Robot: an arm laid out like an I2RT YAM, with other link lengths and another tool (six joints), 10 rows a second.
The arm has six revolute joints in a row. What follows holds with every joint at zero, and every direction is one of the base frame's.
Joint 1 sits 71.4 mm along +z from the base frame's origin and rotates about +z.
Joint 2 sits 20.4 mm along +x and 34.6 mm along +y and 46.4 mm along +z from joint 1 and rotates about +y.
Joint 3 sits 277.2 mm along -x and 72.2 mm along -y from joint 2 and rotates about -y.
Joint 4 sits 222.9 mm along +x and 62.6 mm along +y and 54.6 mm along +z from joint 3 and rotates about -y.
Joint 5 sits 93.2 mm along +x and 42.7 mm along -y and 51 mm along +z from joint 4 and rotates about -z.
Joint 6 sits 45.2 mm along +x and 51.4 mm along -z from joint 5 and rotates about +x.
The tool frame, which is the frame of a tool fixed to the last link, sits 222 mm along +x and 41 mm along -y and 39 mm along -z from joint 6; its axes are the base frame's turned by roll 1.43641, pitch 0.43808 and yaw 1.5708 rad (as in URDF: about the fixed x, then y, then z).
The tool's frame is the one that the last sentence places.
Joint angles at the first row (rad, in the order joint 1, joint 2, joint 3, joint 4, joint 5, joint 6):
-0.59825, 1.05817, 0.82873, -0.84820, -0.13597, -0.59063
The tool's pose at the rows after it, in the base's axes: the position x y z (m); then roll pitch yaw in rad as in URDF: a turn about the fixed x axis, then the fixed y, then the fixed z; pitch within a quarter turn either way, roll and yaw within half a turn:
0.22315, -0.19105, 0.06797, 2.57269, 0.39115, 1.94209
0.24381, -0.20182, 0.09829, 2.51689, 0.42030, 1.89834
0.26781, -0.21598, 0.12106, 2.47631, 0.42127, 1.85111
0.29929, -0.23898, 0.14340, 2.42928, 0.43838, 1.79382
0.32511, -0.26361, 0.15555, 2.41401, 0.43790, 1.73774
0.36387, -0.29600, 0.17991, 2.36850, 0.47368, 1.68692
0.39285, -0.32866, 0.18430, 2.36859, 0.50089, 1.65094
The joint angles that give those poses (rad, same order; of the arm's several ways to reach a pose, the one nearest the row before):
-0.59825, 1.03836, 0.91760, -0.89211, -0.15210, -0.57523
-0.59785, 1.07437, 1.02036, -0.90021, -0.16034, -0.54278
-0.59824, 1.16230, 1.14029, -0.90171, -0.16544, -0.50101
-0.59825, 1.26783, 1.25992, -0.86780, -0.15832, -0.45799
-0.59825, 1.39096, 1.39052, -0.85937, -0.13403, -0.41309
-0.59823, 1.52627, 1.55946, -0.83576, -0.11410, -0.38940
-0.59825, 1.66581, 1.70148, -0.81980, -0.07394, -0.37838

